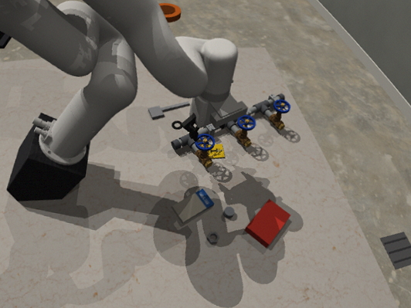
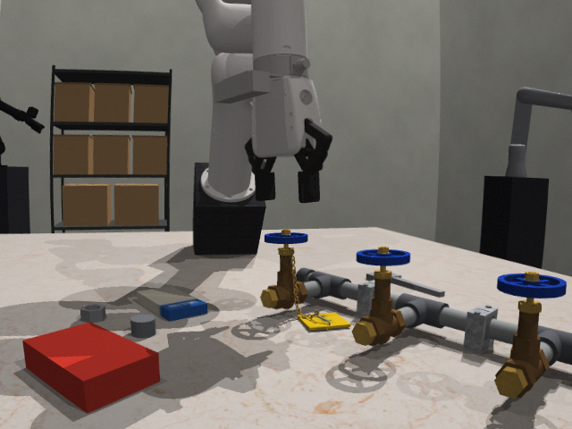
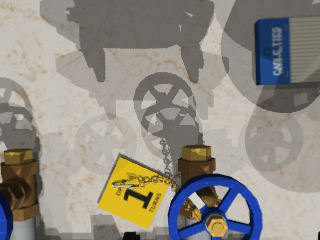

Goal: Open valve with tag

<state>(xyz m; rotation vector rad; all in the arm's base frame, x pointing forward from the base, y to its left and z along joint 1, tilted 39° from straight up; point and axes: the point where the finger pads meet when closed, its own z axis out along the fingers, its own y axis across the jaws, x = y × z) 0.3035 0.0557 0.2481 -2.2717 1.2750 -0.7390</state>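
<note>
The yellow tag is 60 mm ahead of my hand, 50 mm to the left of it and 160 mm below it. The rest, counted from my hand: grey paddle: 130 mm behind, 240 mm to the left, 160 mm below; blue-labelled grey pack: 30 mm behind, 160 mm to the right, 160 mm below; grey nut: 20 mm ahead, 260 mm to the right, 160 mm below.
</note>
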